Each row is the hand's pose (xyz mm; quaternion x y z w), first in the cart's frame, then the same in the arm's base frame.
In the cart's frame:
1: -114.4 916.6 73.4 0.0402 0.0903 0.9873 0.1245
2: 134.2 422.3 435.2 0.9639 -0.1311 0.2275 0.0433
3: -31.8 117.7 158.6 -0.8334 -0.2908 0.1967 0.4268
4: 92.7 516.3 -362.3 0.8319 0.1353 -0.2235 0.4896
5: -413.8 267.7 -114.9 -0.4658 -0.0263 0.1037 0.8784
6: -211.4 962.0 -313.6 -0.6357 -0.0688 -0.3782 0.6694
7: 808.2 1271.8 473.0 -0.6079 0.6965 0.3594 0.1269
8: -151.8 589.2 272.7 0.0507 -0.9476 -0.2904 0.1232
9: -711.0 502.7 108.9 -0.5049 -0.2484 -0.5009 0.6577
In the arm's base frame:
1: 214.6 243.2 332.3 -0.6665 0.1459 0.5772 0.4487
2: -417.0 93.1 456.9 0.3816 -0.3609 0.8296 0.1896
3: -378.5 -299.3 253.4 0.8196 0.1861 0.5401 0.0441
4: 244.0 -363.9 485.9 0.6133 -0.5586 0.2730 0.4872
5: -11.1 -331.4 -74.0 -0.5355 -0.4720 -0.5272 0.4609
6: 548.8 29.1 271.1 -0.2731 -0.3921 -0.8697 0.1233
7: -16.1 677.6 1278.4 -0.4370 0.5919 -0.3808 0.5601
8: -138.1 137.5 219.6 0.0775 0.7382 -0.0031 0.6701
9: 26.5 21.6 -334.0 0.1593 0.5574 0.8146 0.0224

